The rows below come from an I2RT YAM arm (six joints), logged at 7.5 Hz.
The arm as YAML. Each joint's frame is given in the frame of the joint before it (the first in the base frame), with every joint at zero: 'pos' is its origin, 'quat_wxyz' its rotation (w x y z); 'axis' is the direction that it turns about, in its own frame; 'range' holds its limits. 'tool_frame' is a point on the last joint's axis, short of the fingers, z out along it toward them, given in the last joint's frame.
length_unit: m
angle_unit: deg
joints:
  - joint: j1
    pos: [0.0, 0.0, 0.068]
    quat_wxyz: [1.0, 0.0, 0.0, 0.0]
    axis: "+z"
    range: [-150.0, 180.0]
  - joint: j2
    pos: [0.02, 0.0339, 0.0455]
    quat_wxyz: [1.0, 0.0, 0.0, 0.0]
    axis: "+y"
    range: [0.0, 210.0]
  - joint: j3
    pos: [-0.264, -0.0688, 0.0]
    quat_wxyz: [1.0, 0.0, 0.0, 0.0]
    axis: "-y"
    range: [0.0, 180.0]
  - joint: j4
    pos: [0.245, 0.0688, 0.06]
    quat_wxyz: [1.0, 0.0, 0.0, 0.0]
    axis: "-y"
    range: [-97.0, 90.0]
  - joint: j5
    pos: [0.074, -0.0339, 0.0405]
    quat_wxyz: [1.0, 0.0, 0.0, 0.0]
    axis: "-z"
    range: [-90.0, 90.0]
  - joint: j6
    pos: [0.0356, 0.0, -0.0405]
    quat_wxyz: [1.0, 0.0, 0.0, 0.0]
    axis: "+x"
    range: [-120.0, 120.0]
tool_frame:
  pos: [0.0, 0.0, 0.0]
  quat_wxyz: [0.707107, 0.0, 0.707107, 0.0]
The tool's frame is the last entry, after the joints.
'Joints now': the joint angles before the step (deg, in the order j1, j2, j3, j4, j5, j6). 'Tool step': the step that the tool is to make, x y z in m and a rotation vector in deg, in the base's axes. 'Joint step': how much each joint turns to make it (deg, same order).
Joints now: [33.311 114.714 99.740 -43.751 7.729 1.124]
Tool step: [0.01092 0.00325 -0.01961 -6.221 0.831 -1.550]
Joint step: [-0.038 4.372 2.712 -2.272 4.876 -1.019]
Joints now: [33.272 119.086 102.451 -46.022 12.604 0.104]
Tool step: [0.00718 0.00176 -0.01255 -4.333 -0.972 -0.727]
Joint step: [-0.005 2.454 1.008 0.200 4.037 -1.265]
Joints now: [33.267 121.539 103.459 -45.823 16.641 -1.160]
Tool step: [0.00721 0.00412 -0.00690 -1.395 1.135 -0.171]
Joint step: [-0.022 2.871 3.227 -2.040 0.556 -0.102]
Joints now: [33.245 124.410 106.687 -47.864 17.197 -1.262]
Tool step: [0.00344 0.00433 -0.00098 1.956 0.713 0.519]
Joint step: [0.064 1.153 1.633 -0.127 -2.032 0.447]
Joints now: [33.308 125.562 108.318 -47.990 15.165 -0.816]
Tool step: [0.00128 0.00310 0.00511 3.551 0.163 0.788]
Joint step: [0.002 -0.126 0.742 0.798 -3.096 0.630]
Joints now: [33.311 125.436 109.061 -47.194 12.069 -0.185]
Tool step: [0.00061 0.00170 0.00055 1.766 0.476 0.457]
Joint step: [0.002 0.126 0.274 0.350 -1.757 0.381]
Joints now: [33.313 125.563 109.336 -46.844 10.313 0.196]
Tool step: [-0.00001 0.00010 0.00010 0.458 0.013 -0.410]
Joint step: [-0.001 -0.053 -0.086 0.177 -0.162 0.550]
